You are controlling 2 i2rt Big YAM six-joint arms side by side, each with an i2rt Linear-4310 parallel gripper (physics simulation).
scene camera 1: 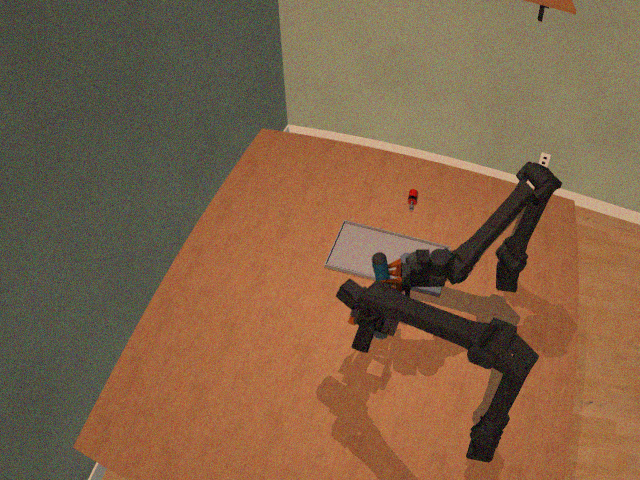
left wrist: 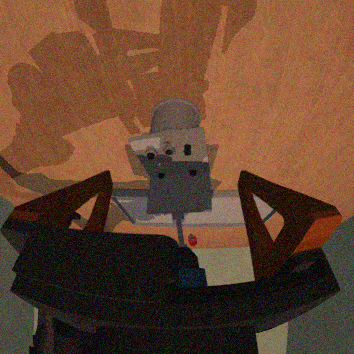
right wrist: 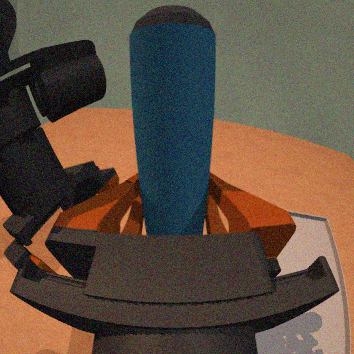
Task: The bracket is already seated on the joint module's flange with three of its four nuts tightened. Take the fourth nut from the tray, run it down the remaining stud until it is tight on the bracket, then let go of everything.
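Frame: origin at the left arm's base, x ahead, y left, z up, level; metres.
Seen in the pictures: left gripper, fingertip midpoint: [left wrist: 174, 177]; right gripper, fingertip midpoint: [scene camera 1: 375, 277] [right wrist: 173, 177]; left arm's base, origin of the base link: [scene camera 1: 482, 443]; right arm's base, origin of the base link: [scene camera 1: 506, 278].
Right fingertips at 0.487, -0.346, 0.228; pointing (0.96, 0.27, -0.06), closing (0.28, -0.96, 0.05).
Note:
Pixels of each thing's middle, then the offset from my right fingertips to it, as dx, dy, dz. "*": a spot on its surface instead. Level surfaces: height alone.
- blue handle, surface spot: [right wrist: 172, 115] * -0.030, -0.006, +0.057
- thin grey shaft, surface spot: [left wrist: 180, 231] * -0.034, -0.013, -0.102
- grey bracket, body centre: [left wrist: 172, 172] -0.042, +0.040, -0.146
- rounded grey joint module, body centre: [left wrist: 174, 138] [scene camera 1: 380, 325] -0.042, +0.040, -0.191
- tray, body centre: [right wrist: 306, 294] [left wrist: 200, 212] [scene camera 1: 390, 256] +0.012, -0.263, -0.220
- red-handled tool, body centre: [scene camera 1: 412, 200] [left wrist: 191, 240] +0.002, -0.558, -0.211
- table, its level: dz -0.227
My right gripper [scene camera 1: 388, 273] [right wrist: 173, 177] is shut on the blue handle [scene camera 1: 381, 269] [right wrist: 172, 115] of a dark-capped tool. The handle also shows partly in the left wrist view [left wrist: 193, 277], where a thin grey shaft [left wrist: 180, 231] reaches the bracket's lower picture edge; contact is unclear. My left gripper [left wrist: 174, 177] [right wrist: 97, 258] is open and empty, its fingers on either side of the bracket in that view. The grey bracket [left wrist: 180, 187] lies against the rounded grey joint module [left wrist: 175, 116]. Dark spots show on the bracket; nuts cannot be told clearly. The tray [scene camera 1: 361, 248] [left wrist: 230, 212] [right wrist: 312, 240] shows; its nut cannot be made out.
A red-handled tool [scene camera 1: 412, 196] [left wrist: 192, 240] lies on the table [scene camera 1: 232, 310] beyond the tray. The left arm [scene camera 1: 429, 315] passes close below the right gripper in scene camera 1. The right arm [scene camera 1: 488, 232] reaches over the tray's right end. Walls stand behind the table.

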